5 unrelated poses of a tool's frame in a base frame.
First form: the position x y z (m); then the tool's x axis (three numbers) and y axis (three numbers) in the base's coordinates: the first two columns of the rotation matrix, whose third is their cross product.
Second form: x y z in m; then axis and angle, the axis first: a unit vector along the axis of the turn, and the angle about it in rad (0 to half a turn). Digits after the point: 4 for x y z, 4 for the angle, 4 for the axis.
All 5 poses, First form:
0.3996 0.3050 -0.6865 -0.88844 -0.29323 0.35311 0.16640 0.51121 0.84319
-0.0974 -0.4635 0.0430 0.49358 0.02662 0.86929 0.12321 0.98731 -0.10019
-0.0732 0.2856 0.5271 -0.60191 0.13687 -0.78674 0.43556 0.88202 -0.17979
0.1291 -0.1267 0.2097 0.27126 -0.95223 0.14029 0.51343 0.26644 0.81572
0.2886 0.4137 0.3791 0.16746 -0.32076 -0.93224 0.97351 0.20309 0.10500
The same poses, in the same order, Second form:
0.3996 0.3050 -0.6865 0.0389 -0.8611 -0.5069 2.6710
-0.0974 -0.4635 0.0430 -0.1466 -0.9877 -0.0551 1.0673
-0.0732 0.2856 0.5271 0.1794 0.9637 -0.1977 2.2852
0.1291 -0.1267 0.2097 0.4831 -0.4778 -0.7337 1.5213
0.2886 0.4137 0.3791 0.5203 0.5495 -0.6537 1.7129

